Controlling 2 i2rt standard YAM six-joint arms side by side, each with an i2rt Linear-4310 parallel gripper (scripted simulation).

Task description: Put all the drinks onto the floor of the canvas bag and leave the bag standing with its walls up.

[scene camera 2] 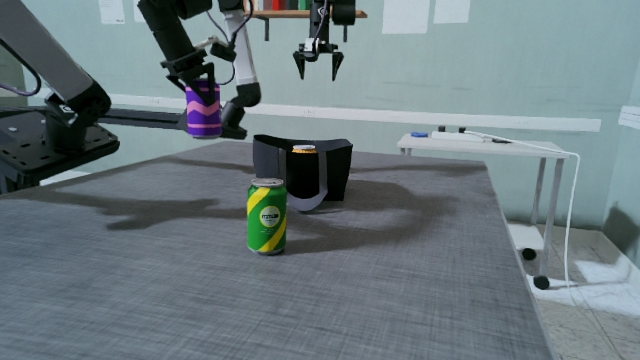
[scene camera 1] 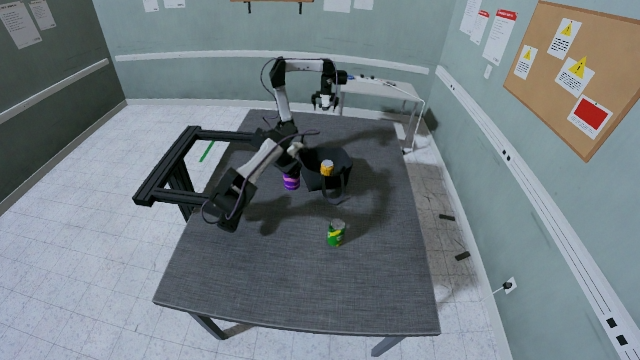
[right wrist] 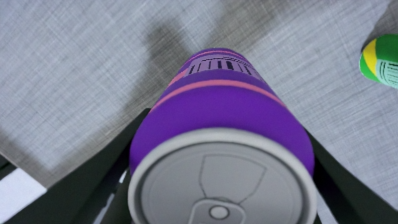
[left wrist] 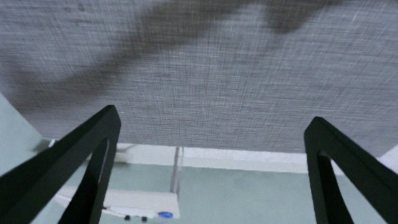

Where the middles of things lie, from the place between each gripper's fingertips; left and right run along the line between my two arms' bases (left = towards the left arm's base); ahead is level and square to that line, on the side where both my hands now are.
Labels:
My right hand (scene camera 2: 206, 103) is 2 cm above the purple can (scene camera 2: 204, 122).
The purple can is 30 mm behind my left hand, 470 mm to the right of it and 70 mm below it.

